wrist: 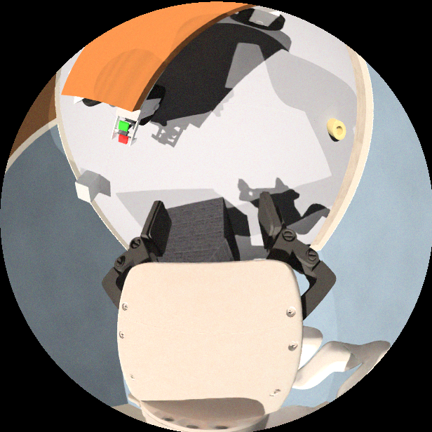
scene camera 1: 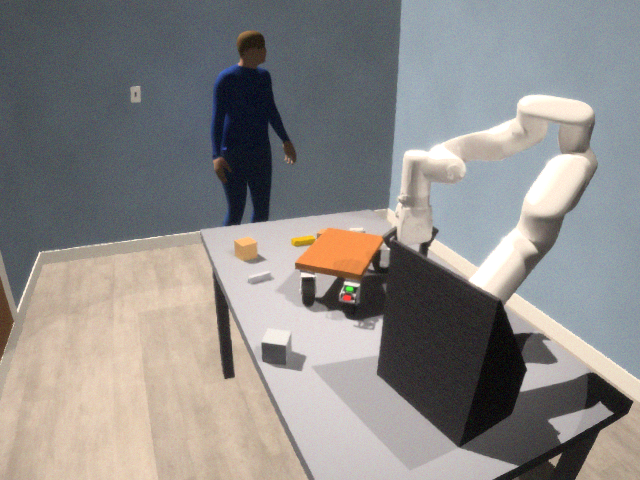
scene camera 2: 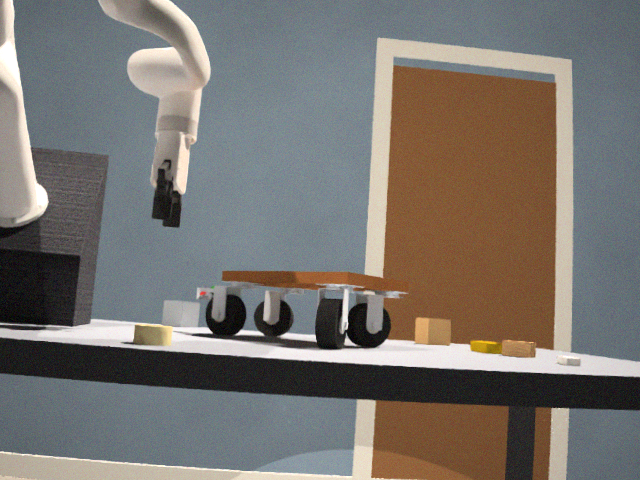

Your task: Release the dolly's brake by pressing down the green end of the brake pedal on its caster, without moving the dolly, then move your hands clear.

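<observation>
The dolly [scene camera 1: 341,250] [scene camera 2: 310,279] [wrist: 150,45] has an orange deck and stands upright on black caster wheels. The brake pedal projects from one caster at the deck's end; its green end [scene camera 1: 349,288] [wrist: 123,126] is nearer the deck and its red end [scene camera 1: 346,297] [scene camera 2: 202,293] [wrist: 123,139] is farther out. The pedal's tilt is too small to judge. My gripper [scene camera 2: 165,221] [wrist: 211,207] is open and empty, pointing down. It hangs above deck height, apart from dolly and pedal. In scene camera 1 the dark panel partly hides it.
A tall dark wedge-shaped panel [scene camera 1: 439,335] [wrist: 195,230] stands near the arm. A grey block [scene camera 1: 276,346] [scene camera 2: 180,313] [wrist: 84,191] and a pale yellow ring [scene camera 2: 152,334] [wrist: 332,126] lie apart from the dolly. An orange block [scene camera 1: 245,248] [scene camera 2: 433,331] stands beyond it. A person [scene camera 1: 242,113] stands behind the table.
</observation>
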